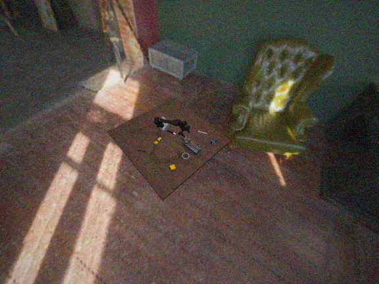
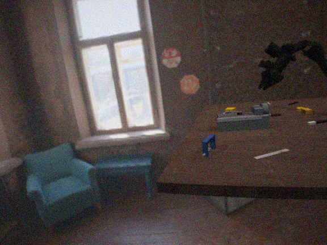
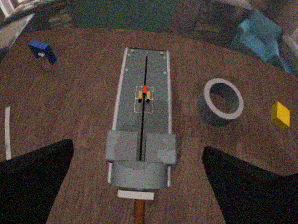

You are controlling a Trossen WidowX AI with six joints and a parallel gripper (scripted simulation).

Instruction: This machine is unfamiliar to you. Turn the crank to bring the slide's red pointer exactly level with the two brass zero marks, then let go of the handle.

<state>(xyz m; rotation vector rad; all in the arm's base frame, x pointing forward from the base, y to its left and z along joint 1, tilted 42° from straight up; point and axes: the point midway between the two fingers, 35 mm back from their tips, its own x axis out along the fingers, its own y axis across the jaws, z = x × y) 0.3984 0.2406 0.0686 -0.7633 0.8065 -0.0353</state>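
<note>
Now: gripper tip 140 mm above the crank handle, 70 mm past it and 20 mm to the left of it. The rest, counted from my gripper tip: blue u-shaped piece (360 mm to the left, 200 mm ahead, 170 mm below); then white strip (350 mm to the left, 200 mm below, 40 mm behind); then red pointer (120 mm below, 120 mm ahead, 20 mm to the left).
</note>
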